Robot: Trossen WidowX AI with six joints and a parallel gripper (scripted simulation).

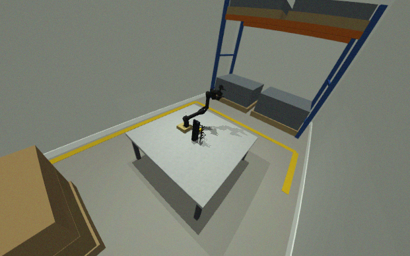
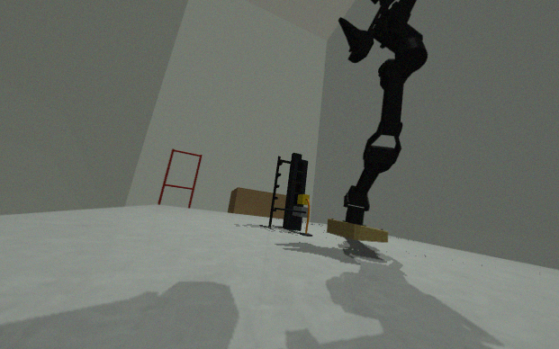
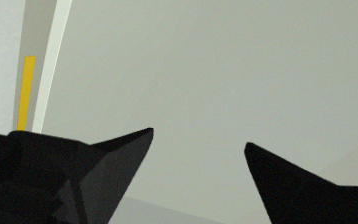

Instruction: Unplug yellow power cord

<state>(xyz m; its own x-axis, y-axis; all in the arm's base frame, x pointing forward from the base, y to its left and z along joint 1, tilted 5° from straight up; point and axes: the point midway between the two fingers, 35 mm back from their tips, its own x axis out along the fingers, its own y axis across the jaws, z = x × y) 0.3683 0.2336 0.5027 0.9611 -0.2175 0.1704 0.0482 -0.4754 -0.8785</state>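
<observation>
Right now my gripper tip is 120 mm past the yellow plug, 290 mm to the left of it and 460 mm above it.
</observation>
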